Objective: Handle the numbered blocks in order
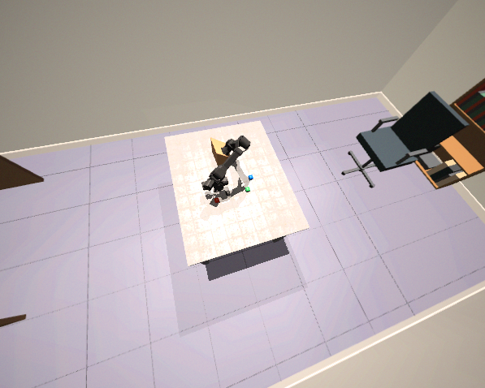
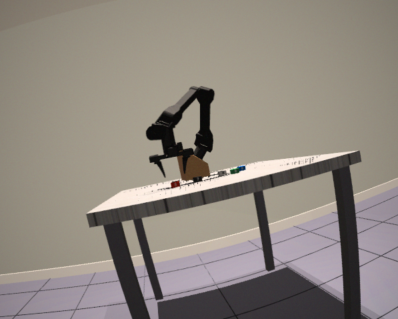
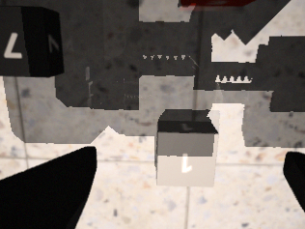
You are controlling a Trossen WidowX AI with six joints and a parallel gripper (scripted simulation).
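The red block lies 80 mm ahead of my gripper tip, 10 mm to the right of it and 30 mm below it. Also, from my gripper tip: dark block 50 mm ahead, 80 mm to the left, 30 mm below; green block 60 mm ahead, 240 mm to the left, 30 mm below; white block 20 mm behind, 210 mm to the left, 30 mm below.
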